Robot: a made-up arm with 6 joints.
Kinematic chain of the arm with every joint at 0, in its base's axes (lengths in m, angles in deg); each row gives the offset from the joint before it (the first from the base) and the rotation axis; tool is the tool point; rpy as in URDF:
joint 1: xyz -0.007 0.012 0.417 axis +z
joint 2: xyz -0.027 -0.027 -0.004 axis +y
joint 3: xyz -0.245 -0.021 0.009 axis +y
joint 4: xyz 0.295 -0.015 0.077 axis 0.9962 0 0.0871
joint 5: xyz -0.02 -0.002 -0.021 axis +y
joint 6: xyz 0.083 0.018 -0.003 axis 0.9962 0 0.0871
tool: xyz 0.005 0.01 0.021 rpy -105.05 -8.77 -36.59
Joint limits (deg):
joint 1: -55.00..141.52
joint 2: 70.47..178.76
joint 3: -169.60..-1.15
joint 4: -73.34..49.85
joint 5: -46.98..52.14
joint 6: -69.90..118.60
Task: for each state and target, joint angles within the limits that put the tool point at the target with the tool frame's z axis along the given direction. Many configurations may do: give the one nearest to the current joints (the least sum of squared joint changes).
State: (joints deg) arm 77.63 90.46 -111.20 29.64 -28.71 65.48
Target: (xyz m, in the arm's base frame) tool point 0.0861 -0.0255 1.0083 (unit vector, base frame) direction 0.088 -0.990 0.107
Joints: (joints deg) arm 109.30 84.93 -158.17 12.42 -46.51 79.01
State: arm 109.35 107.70 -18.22 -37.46 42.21 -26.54
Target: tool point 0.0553 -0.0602 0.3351 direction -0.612 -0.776 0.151
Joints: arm 112.66 139.75 -1.15 7.85 52.06 10.03
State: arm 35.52 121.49 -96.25 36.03 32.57 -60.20
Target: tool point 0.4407 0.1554 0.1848 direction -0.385 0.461 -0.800
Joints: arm 19.06 168.67 -110.52 34.77 4.87 -61.31
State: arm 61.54 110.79 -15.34 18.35 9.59 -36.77
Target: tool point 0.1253 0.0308 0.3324 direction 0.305 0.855 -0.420
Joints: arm 36.35 80.20 -1.30 49.85 -18.04 9.02
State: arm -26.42 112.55 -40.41 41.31 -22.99 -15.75
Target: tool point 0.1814 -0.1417 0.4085 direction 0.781 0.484 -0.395
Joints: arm -32.18 85.78 -29.66 41.58 2.63 -13.22
